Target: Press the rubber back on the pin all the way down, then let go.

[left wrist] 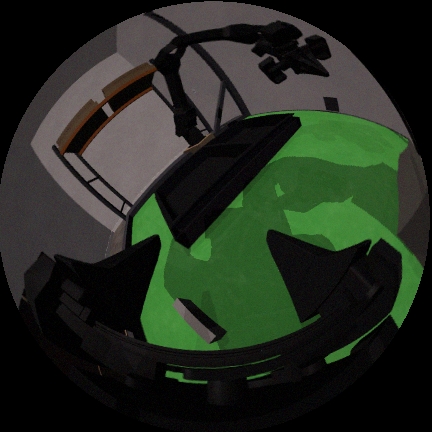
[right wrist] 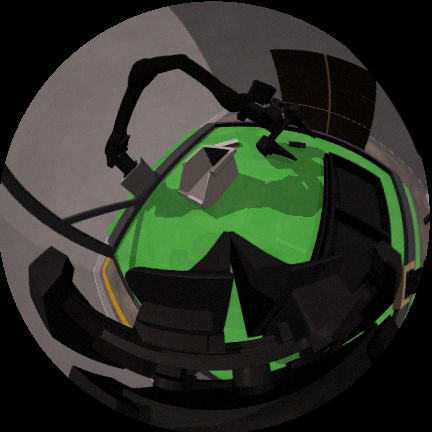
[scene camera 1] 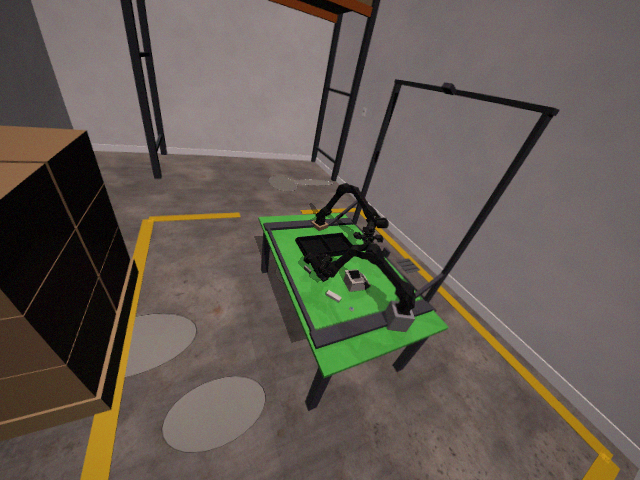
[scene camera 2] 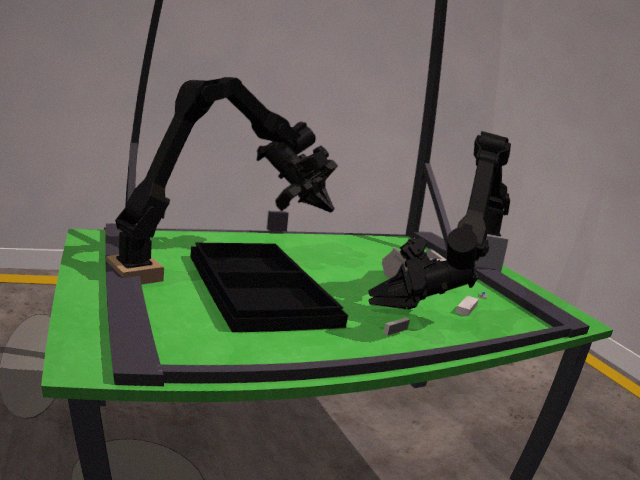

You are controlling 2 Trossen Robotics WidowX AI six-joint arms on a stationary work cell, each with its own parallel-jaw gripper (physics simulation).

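Seen in the pictures: left gripper, fingertip midpoint: (left wrist: 213, 237) (right wrist: 306, 148) (scene camera 2: 368, 297); right gripper, fingertip midpoint: (right wrist: 227, 236) (scene camera 2: 332, 211); left arm's base, origin of the base link: (right wrist: 130, 168) (scene camera 1: 402, 309) (scene camera 2: 488, 231); right arm's base, origin of the base link: (left wrist: 196, 141) (scene camera 1: 319, 222) (scene camera 2: 133, 261).
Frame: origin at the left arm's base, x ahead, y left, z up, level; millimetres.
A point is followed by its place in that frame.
A tiny item with a blue spot (scene camera 1: 351, 308) {x 47, y 230, z -100 mm} (scene camera 2: 482, 295) {x 51, y 226, z -105 mm}, perhaps the pin with its rubber back, lies on the green table beside a white block (scene camera 1: 333, 296) {x 105, y 326, z -92 mm} (scene camera 2: 466, 305) {x 123, y 344, z -91 mm}. It is too small to tell how the back sits. It does not show in the wrist views. My left gripper (scene camera 2: 370, 297) {x 346, y 429, z -67 mm} (left wrist: 213, 237) {x 346, y 429, z -67 mm} is open and empty, low over the table between the black tray and the grey block, apart from the tiny item. My right gripper (scene camera 2: 331, 209) {x 432, y 141, z 19 mm} (left wrist: 327, 74) (right wrist: 227, 236) {x 432, y 141, z 19 mm} is shut and empty, high above the table's back part.
A grey block (scene camera 2: 397, 326) {x 290, y 485, z -94 mm} (left wrist: 192, 320) {x 289, y 475, z -87 mm} lies near the left gripper. A black two-compartment tray (scene camera 2: 289, 320) {x 481, y 536, z -87 mm} stands left of it in scene camera 2. A grey open box (scene camera 1: 356, 285) {x 180, y 199, z -59 mm} (right wrist: 223, 182) {x 276, y 205, z -85 mm} stands behind the left arm in scene camera 2. Dark rails (scene camera 2: 310, 367) {x 436, y 692, z -87 mm} edge the table.
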